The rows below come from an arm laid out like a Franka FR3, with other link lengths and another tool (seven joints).
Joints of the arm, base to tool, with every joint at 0 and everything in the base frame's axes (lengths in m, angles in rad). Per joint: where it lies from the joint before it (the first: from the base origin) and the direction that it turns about. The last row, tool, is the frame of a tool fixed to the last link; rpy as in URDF.
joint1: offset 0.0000 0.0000 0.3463 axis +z
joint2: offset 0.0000 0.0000 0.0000 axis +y
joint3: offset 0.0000 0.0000 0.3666 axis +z
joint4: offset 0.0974 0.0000 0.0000 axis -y
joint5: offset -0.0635 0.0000 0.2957 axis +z
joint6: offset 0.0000 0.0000 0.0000 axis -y
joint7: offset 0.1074 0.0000 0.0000 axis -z
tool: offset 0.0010 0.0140 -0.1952 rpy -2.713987 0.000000 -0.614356
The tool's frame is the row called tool.
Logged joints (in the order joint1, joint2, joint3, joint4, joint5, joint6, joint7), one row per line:
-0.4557, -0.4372, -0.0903, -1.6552, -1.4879, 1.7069, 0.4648
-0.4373, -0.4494, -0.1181, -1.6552, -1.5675, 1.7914, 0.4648
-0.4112, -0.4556, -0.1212, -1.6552, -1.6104, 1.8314, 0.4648
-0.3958, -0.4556, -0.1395, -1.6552, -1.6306, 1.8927, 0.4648
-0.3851, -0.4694, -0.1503, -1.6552, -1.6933, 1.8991, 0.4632
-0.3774, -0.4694, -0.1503, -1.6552, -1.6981, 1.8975, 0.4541
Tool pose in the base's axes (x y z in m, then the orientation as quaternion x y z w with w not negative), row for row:
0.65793, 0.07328, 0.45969, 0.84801, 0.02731, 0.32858, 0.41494
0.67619, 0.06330, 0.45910, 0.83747, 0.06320, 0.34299, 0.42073
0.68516, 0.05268, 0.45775, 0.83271, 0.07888, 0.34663, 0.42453
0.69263, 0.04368, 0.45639, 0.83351, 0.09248, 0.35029, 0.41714
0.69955, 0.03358, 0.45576, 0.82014, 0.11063, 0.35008, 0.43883
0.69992, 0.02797, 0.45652, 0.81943, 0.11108, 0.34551, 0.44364
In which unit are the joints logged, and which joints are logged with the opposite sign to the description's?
The joints are logged in radians. Opposite sign: joint1, joint2.
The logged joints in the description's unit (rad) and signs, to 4 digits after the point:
0.4557, 0.4372, -0.0903, -1.6552, -1.4879, 1.7069, 0.4648
0.4373, 0.4494, -0.1181, -1.6552, -1.5675, 1.7914, 0.4648
0.4112, 0.4556, -0.1212, -1.6552, -1.6104, 1.8314, 0.4648
0.3958, 0.4556, -0.1395, -1.6552, -1.6306, 1.8927, 0.4648
0.3851, 0.4694, -0.1503, -1.6552, -1.6933, 1.8991, 0.4632
0.3774, 0.4694, -0.1503, -1.6552, -1.6981, 1.8975, 0.4541

